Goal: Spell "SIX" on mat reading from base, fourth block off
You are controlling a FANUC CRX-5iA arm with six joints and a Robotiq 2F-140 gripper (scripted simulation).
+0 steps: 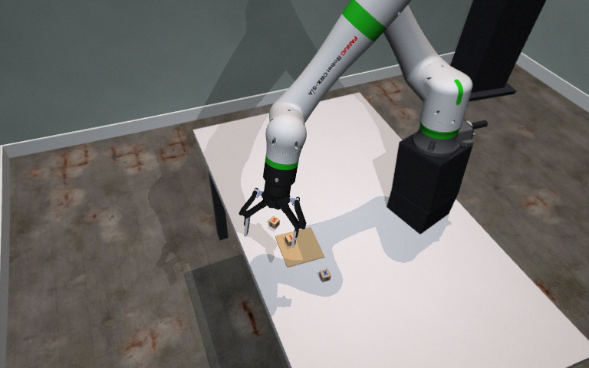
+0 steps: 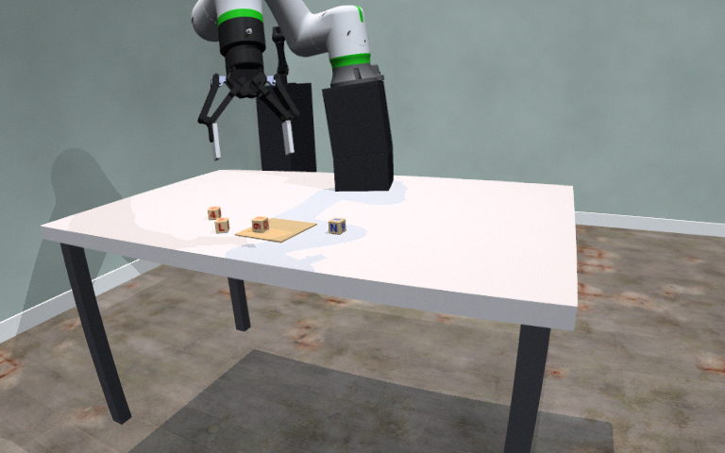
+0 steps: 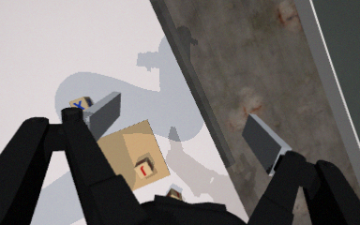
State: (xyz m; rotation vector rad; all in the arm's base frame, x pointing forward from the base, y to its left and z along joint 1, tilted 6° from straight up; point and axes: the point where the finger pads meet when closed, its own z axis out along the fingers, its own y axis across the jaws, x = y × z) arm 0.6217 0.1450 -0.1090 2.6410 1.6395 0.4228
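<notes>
My hand is 13 cm past the tan mat, 8 cm to the left of it and 21 cm above it. The rest, counted from my hand: block: 14 cm behind, 31 cm to the right, 19 cm below.
</notes>
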